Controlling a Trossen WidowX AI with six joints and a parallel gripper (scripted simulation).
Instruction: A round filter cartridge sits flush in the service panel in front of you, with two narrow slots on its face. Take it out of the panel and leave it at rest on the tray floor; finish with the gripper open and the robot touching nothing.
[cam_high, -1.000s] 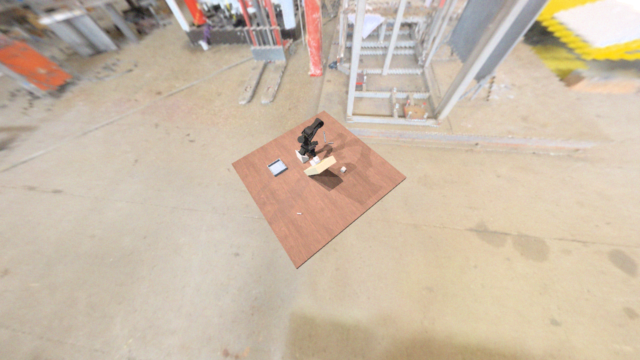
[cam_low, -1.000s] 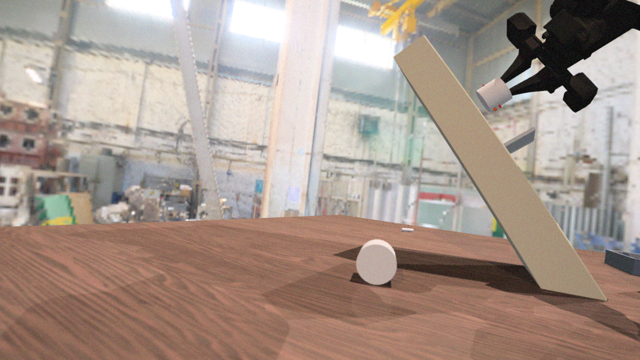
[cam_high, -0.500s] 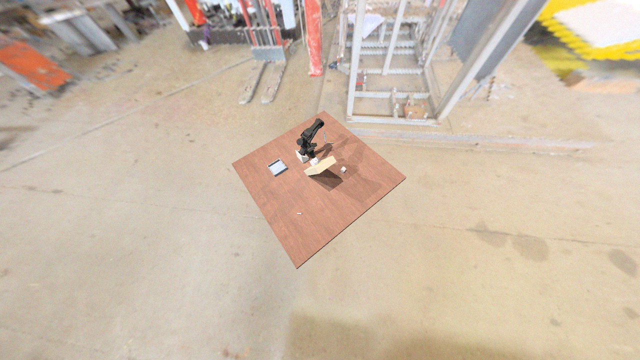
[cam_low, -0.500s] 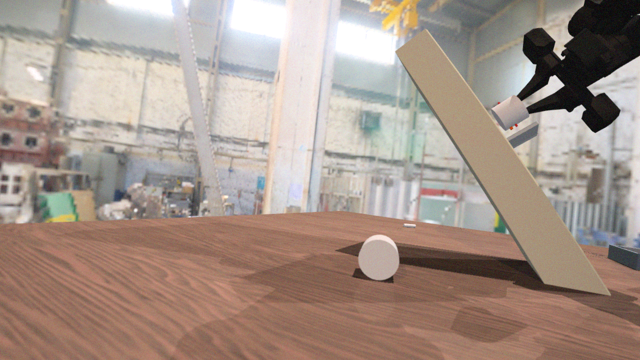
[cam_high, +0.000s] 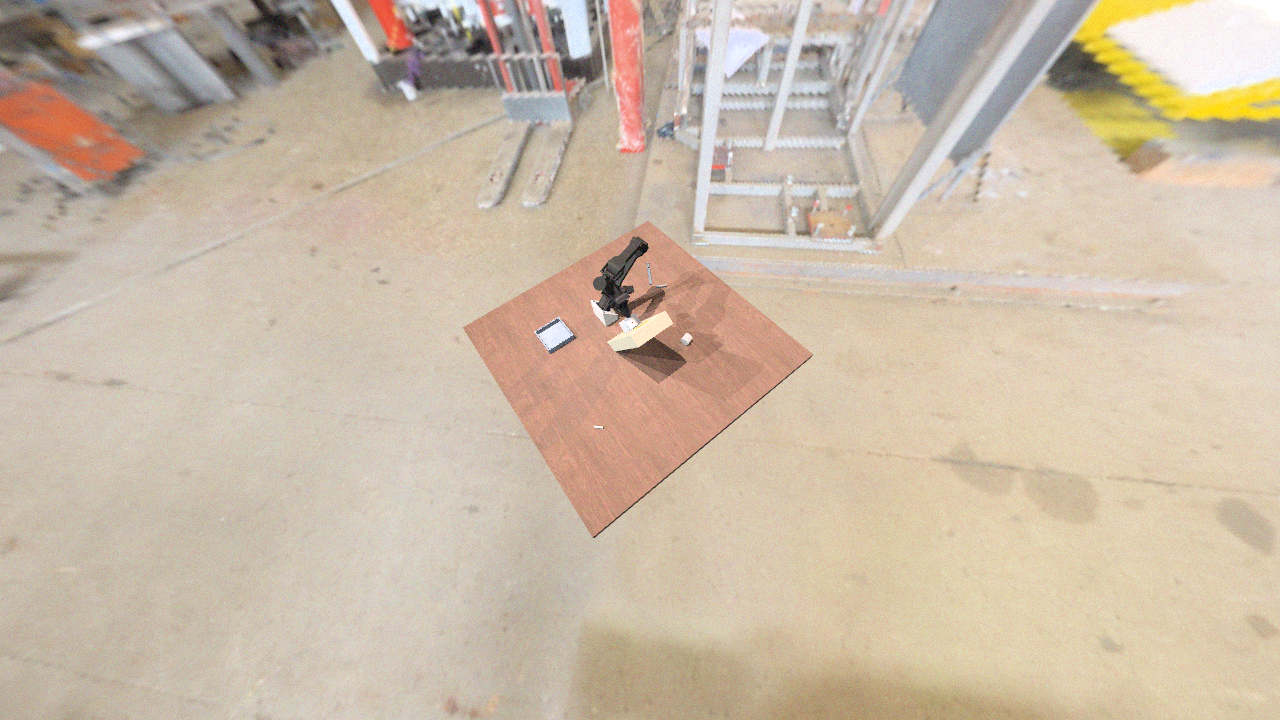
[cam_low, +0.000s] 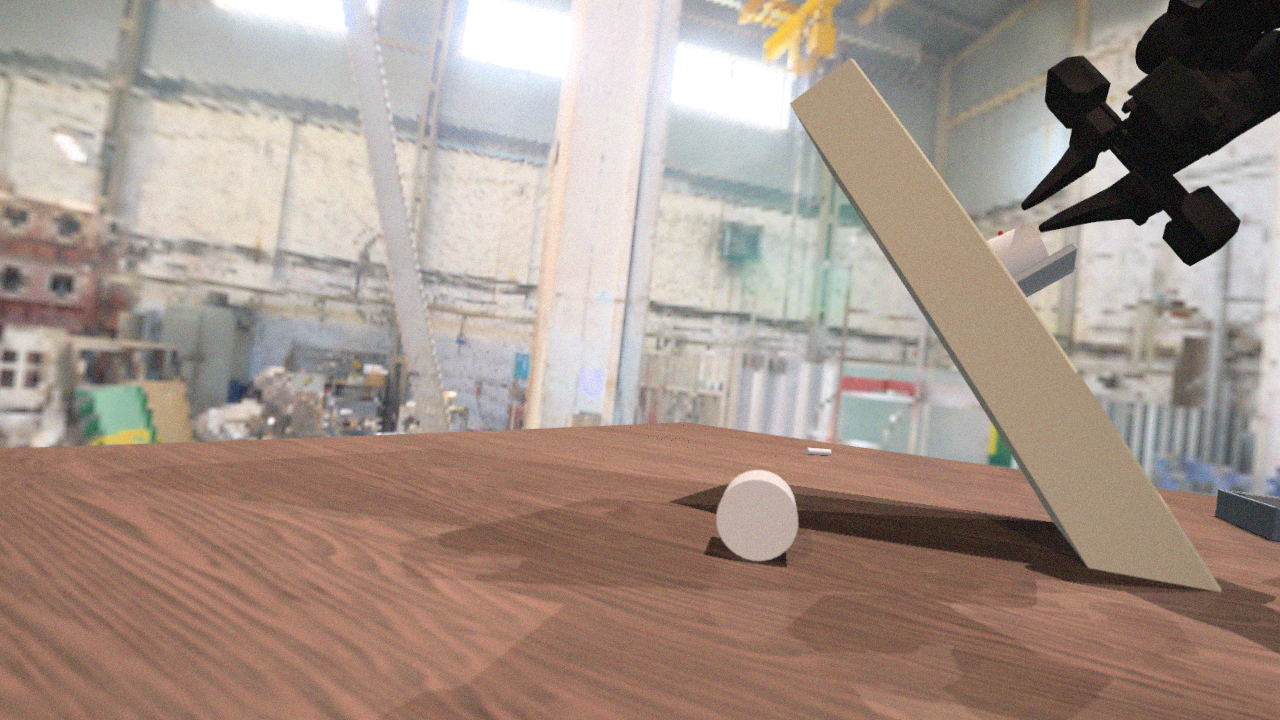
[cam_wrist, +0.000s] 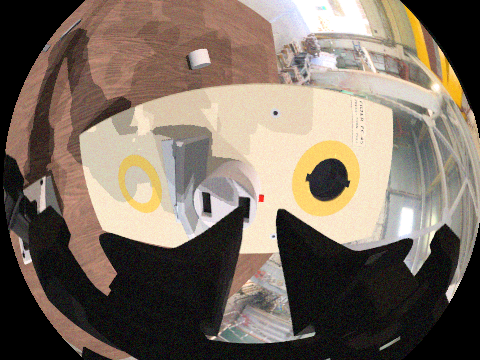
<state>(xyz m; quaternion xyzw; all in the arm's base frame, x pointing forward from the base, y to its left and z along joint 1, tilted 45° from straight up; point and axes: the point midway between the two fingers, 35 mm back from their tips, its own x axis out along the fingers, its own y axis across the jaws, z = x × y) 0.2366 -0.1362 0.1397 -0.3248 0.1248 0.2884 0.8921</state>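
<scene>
Right now the grey tray is 320 mm behind my gripper tip, 290 mm to the right of it and 250 mm below it. Round my gripper tip: small white bit: 370 mm to the right, 260 mm below, 240 mm ahead.
</scene>
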